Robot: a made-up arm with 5 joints.
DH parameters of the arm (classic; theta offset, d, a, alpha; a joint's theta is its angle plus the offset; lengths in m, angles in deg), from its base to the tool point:
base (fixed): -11.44 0 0.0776 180
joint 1: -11.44 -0.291 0.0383 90
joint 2: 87.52 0 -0.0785 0
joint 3: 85.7 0 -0.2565 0
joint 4: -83.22 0.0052 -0.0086 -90
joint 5: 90 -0.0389 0.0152 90
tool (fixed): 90 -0.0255 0 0
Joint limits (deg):
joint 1: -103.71..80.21
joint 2: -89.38..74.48
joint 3: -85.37..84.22
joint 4: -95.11..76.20
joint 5: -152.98..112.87
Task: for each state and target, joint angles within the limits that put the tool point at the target. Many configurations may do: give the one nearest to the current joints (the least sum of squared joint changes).
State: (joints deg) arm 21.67 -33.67 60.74 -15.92 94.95
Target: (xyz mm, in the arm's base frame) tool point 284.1 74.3 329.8
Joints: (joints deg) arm -16.38 -60.33 77.22 -66.18 79.14
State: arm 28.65 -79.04 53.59 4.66 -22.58
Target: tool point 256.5 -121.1 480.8
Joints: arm 25.36 -74.73 49.89 6.00 -21.34
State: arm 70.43 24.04 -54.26 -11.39 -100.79
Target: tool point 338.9 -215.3 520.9
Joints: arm 34.60 37.17 -65.27 -17.34 -105.48
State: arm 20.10 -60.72 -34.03 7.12 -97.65
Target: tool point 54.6 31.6 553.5
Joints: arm 69.43 -89.38 -5.69 49.41 -131.99
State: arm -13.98 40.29 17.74 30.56 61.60
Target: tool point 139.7 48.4 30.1
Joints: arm -30.32 56.74 42.53 34.74 67.49
